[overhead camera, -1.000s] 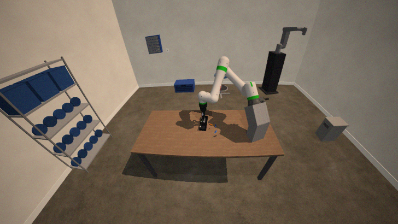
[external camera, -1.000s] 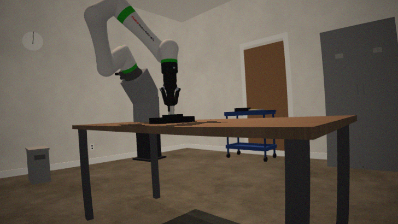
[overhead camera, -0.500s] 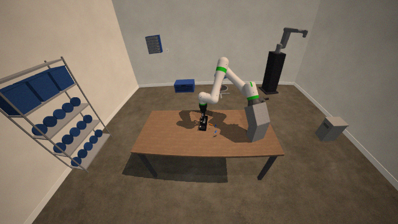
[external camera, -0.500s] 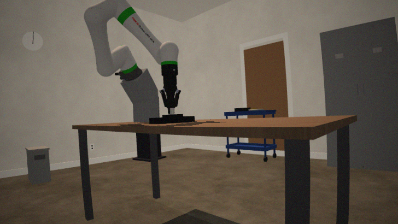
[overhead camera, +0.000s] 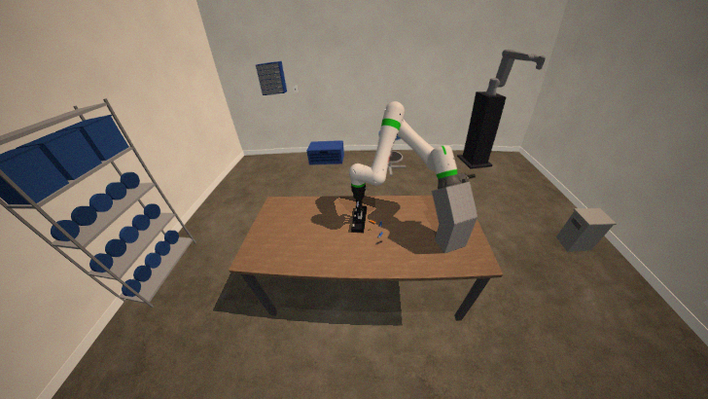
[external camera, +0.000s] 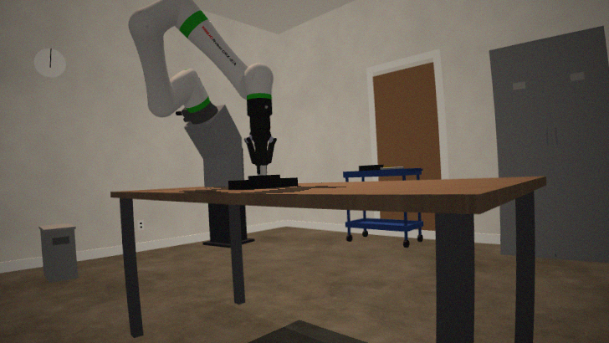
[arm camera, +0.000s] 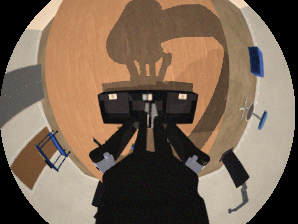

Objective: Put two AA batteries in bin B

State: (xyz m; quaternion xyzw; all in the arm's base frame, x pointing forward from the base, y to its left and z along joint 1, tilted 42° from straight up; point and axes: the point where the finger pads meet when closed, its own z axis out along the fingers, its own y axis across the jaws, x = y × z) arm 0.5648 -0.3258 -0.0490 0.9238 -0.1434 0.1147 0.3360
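My gripper is now 80 mm past the orange battery, 50 mm to the right of it and 40 mm above it. Round my hand: small dark piece 90 mm behind, 250 mm to the left, 40 mm below; then blue AA battery 110 mm behind, 190 mm to the left, 40 mm below.
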